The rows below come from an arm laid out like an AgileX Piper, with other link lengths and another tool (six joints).
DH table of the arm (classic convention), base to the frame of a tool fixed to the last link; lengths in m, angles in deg. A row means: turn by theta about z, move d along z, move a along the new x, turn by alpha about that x. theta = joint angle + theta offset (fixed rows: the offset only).
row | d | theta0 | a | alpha
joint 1 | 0.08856 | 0.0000 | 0.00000 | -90.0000
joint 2 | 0.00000 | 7.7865 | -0.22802 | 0.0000
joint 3 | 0.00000 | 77.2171 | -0.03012 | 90.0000
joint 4 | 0.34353 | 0.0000 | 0.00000 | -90.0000
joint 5 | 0.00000 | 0.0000 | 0.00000 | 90.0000
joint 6 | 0.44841 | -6.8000 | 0.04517 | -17.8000
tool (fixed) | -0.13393 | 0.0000 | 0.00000 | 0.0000
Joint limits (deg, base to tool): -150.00..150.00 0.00..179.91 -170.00..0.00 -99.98..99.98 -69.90..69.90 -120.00..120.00
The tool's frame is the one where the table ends.
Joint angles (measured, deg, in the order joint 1, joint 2, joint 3, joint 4, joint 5, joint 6), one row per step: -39.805 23.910 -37.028 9.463 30.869 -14.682; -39.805 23.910 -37.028 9.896 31.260 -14.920; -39.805 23.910 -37.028 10.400 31.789 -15.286; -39.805 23.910 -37.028 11.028 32.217 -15.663; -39.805 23.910 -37.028 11.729 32.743 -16.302; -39.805 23.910 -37.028 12.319 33.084 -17.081; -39.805 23.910 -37.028 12.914 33.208 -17.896; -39.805 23.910 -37.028 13.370 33.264 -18.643; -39.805 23.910 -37.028 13.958 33.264 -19.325; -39.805 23.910 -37.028 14.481 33.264 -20.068; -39.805 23.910 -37.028 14.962 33.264 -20.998; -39.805 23.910 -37.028 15.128 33.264 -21.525; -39.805 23.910 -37.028 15.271 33.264 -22.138; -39.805 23.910 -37.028 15.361 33.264 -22.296
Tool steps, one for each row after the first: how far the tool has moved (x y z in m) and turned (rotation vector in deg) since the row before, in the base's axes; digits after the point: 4 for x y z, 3 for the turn. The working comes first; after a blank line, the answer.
Tool pose at each row, in the base's axes (x y z in m, rotation vector in deg; the steps are taken from these numbers as rounded here): 0.3172 -0.2943 0.2405 8.234 105.797 -17.245; 0.3179 -0.2927 0.2384 8.227 106.040 -16.765; 0.3185 -0.2907 0.2358 8.149 106.423 -16.221; 0.3195 -0.2885 0.2337 8.074 106.658 -15.617; 0.3206 -0.2861 0.2313 7.804 107.047 -15.053; 0.3215 -0.2844 0.2300 7.351 107.378 -14.790; 0.3227 -0.2831 0.2299 6.837 107.524 -14.673; 0.3235 -0.2822 0.2302 6.334 107.647 -14.687; 0.3248 -0.2810 0.2307 5.915 107.625 -14.568; 0.3259 -0.2801 0.2312 5.427 107.656 -14.553; 0.3269 -0.2794 0.2320 4.768 107.775 -14.702; 0.3272 -0.2793 0.2324 4.365 107.893 -14.889; 0.3274 -0.2793 0.2329 3.882 108.054 -15.154; 0.3276 -0.2791 0.2331 3.772 108.069 -15.172

0.0007 0.0016 -0.0021 0.357 0.178 0.249; 0.0006 0.0020 -0.0026 0.384 0.314 0.327; 0.0010 0.0022 -0.0021 0.405 0.162 0.358; 0.0011 0.0024 -0.0024 0.300 0.333 0.469; 0.0009 0.0017 -0.0013 -0.005 0.324 0.441; 0.0012 0.0013 -0.0001 -0.159 0.163 0.412; 0.0008 0.0009 0.0003 -0.246 0.155 0.338; 0.0013 0.0012 0.0005 -0.131 -0.007 0.351; 0.0011 0.0009 0.0005 -0.230 0.062 0.345; 0.0010 0.0007 0.0008 -0.417 0.179 0.377; 0.0003 0.0001 0.0004 -0.316 0.165 0.180; 0.0002 0.0000 0.0005 -0.404 0.222 0.194; 0.0002 0.0002 0.0002 -0.065 0.025 0.066
